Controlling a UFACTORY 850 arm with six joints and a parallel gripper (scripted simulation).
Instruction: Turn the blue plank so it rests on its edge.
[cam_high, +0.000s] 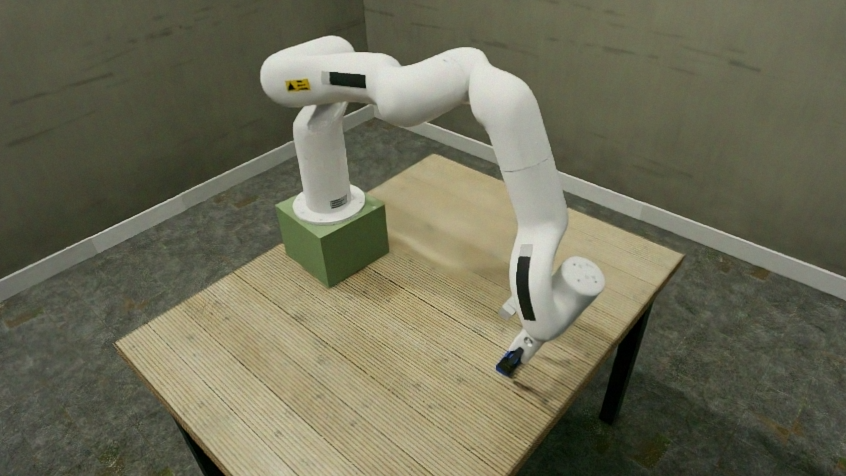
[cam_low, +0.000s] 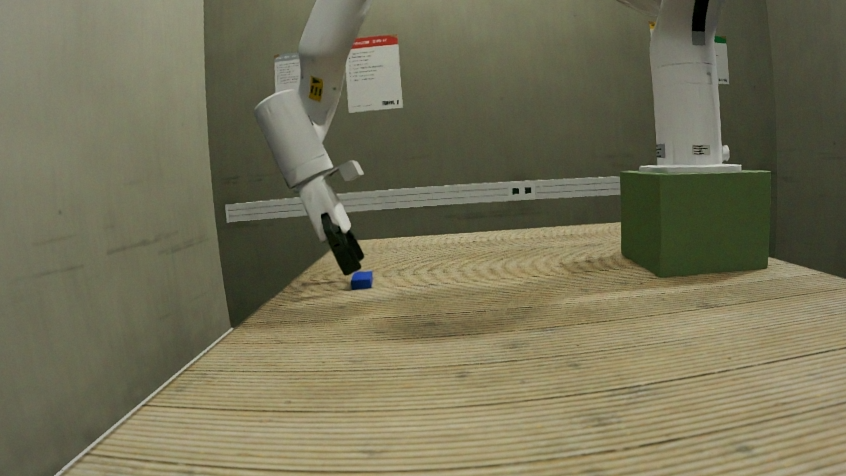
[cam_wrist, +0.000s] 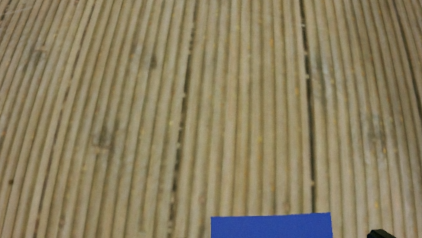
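The blue plank is 3 cm below my hand and 1 cm behind it.
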